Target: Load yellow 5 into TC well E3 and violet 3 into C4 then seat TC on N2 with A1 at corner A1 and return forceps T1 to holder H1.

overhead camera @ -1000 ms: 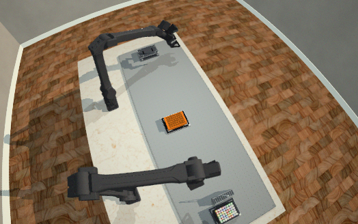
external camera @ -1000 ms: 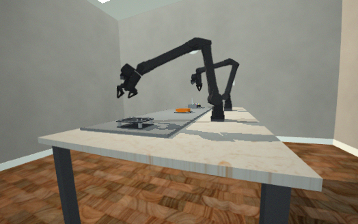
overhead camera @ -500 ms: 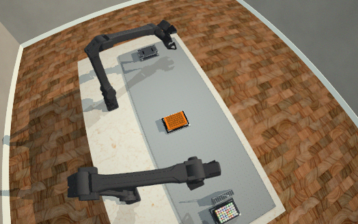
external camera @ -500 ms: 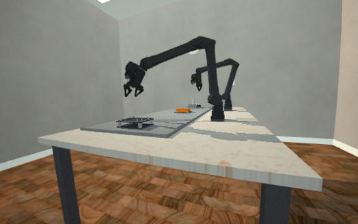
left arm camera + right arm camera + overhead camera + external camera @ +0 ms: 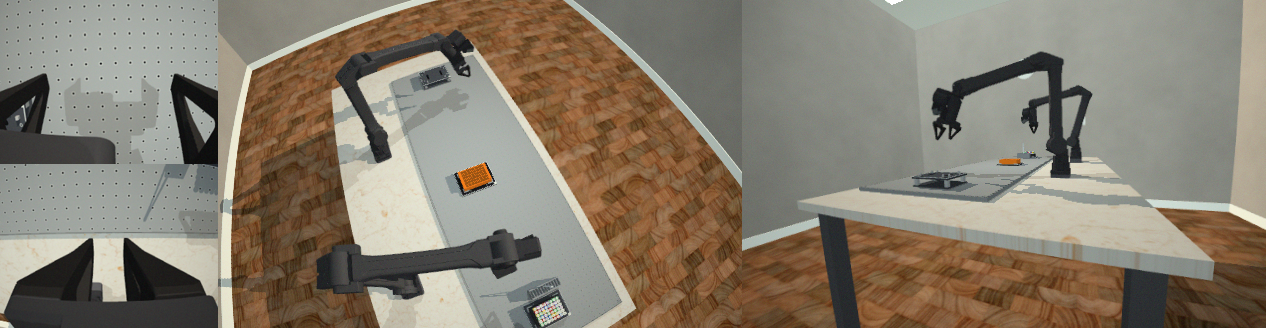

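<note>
My right hand is 150 mm short of the slotted grey holder, 140 mm to the left of it and 220 mm above it.
</note>
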